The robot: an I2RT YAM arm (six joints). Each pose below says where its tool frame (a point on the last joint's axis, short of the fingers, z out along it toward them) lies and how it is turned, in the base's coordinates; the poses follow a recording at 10 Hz.
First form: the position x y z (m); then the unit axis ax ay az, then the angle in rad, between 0 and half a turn.
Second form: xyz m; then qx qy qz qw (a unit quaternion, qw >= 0). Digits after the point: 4 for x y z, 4 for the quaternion.
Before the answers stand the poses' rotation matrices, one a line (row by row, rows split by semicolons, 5 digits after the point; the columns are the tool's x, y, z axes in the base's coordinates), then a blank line. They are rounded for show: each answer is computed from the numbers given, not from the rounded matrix.
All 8 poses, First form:
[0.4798 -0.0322 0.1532 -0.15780 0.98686 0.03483 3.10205]
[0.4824 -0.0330 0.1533 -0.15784 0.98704 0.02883 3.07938]
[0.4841 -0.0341 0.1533 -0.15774 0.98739 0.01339 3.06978]
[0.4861 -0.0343 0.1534 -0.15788 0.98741 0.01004 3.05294]
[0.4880 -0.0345 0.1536 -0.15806 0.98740 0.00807 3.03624]
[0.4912 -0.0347 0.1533 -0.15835 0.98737 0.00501 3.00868]
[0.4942 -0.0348 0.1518 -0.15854 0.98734 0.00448 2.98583]
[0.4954 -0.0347 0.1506 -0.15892 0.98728 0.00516 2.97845]
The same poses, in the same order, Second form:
-0.94944 -0.31271 0.02802; -0.30995 0.94779 0.07496; -0.05000 0.06248 -0.99679
-0.94829 -0.31308 0.05227; -0.30950 0.94856 0.06667; -0.07046 0.04704 -0.99640
-0.94772 -0.31206 0.06663; -0.31014 0.94994 0.03773; -0.07506 0.01509 -0.99706
-0.94632 -0.31206 0.08426; -0.31028 0.95004 0.03377; -0.09059 0.00581 -0.99587
-0.94463 -0.31212 0.10129; -0.31042 0.95004 0.03251; -0.10638 -0.00073 -0.99433
-0.94125 -0.31199 0.12927; -0.31066 0.95002 0.03083; -0.13243 -0.01113 -0.99113
-0.93793 -0.31187 0.15176; -0.31048 0.94999 0.03339; -0.15458 -0.01580 -0.98785
-0.93655 -0.31255 0.15872; -0.31087 0.94977 0.03593; -0.16198 -0.01569 -0.98667

[0.4798 -0.0322 0.1532 -0.1578 0.9867 0.0348 0.0198]
[0.4824 -0.0330 0.1533 -0.1578 0.9866 0.0288 0.0311]
[0.4841 -0.0341 0.1533 -0.1576 0.9868 0.0134 0.0359]
[0.4861 -0.0343 0.1534 -0.1577 0.9864 0.0100 0.0443]
[0.4880 -0.0345 0.1536 -0.1578 0.9860 0.0081 0.0527]
[0.4912 -0.0347 0.1533 -0.1580 0.9852 0.0050 0.0664]
[0.4942 -0.0348 0.1518 -0.1581 0.9843 0.0045 0.0778]
[0.4954 -0.0347 0.1506 -0.1584 0.9840 0.0051 0.0815]

